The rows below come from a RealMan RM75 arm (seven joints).
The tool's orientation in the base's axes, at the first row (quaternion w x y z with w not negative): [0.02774 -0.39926 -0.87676 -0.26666]
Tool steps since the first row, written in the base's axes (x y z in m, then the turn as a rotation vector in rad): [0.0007 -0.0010 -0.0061 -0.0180 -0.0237 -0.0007]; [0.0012 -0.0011 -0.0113 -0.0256 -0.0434 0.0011]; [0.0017 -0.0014 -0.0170 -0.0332 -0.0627 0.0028]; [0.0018 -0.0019 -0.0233 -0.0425 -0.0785 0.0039]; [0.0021 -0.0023 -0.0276 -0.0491 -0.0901 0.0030]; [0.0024 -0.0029 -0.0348 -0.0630 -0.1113 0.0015]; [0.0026 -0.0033 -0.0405 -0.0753 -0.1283 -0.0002]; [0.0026 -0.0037 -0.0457 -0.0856 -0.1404 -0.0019]
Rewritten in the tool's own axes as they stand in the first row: [-0.0028 -0.0028 0.0048 -0.0042 -0.0260 -0.0140]; [-0.0045 -0.0048 0.0093 -0.0121 -0.0412 -0.0264]; [-0.0066 -0.0071 0.0141 -0.0197 -0.0563 -0.0386]; [-0.0086 -0.0101 0.0193 -0.0239 -0.0710 -0.0488]; [-0.0102 -0.0120 0.0229 -0.0276 -0.0823 -0.0548]; [-0.0127 -0.0153 0.0288 -0.0331 -0.1044 -0.0661]; [-0.0146 -0.0180 0.0335 -0.0368 -0.1231 -0.0750]; [-0.0163 -0.0205 0.0377 -0.0385 -0.1377 -0.0812]
